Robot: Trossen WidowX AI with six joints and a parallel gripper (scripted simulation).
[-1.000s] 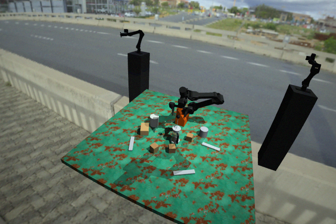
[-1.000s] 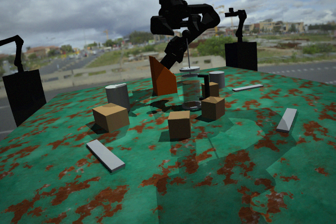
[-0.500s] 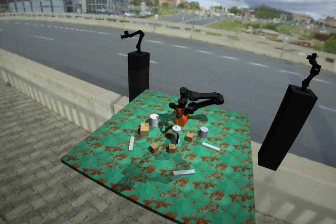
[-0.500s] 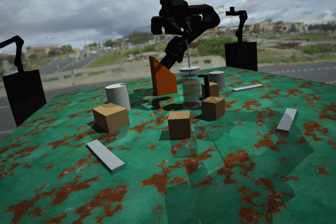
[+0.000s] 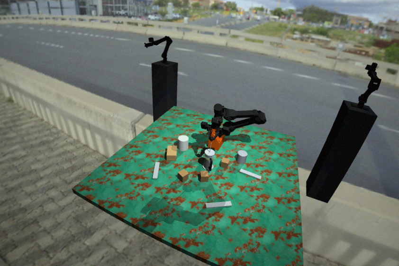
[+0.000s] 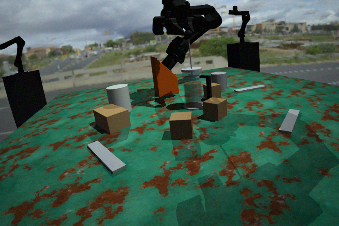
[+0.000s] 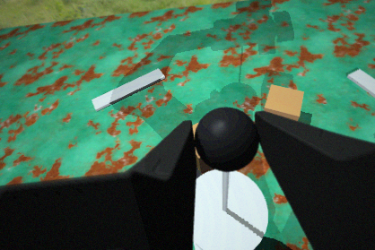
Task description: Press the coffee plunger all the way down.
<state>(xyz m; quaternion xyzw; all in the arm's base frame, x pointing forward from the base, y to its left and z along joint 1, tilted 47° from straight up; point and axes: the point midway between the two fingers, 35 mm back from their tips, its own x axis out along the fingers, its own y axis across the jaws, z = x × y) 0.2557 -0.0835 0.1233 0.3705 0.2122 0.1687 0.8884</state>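
The coffee press is 130 mm below my gripper tip and 10 mm to the left of it.
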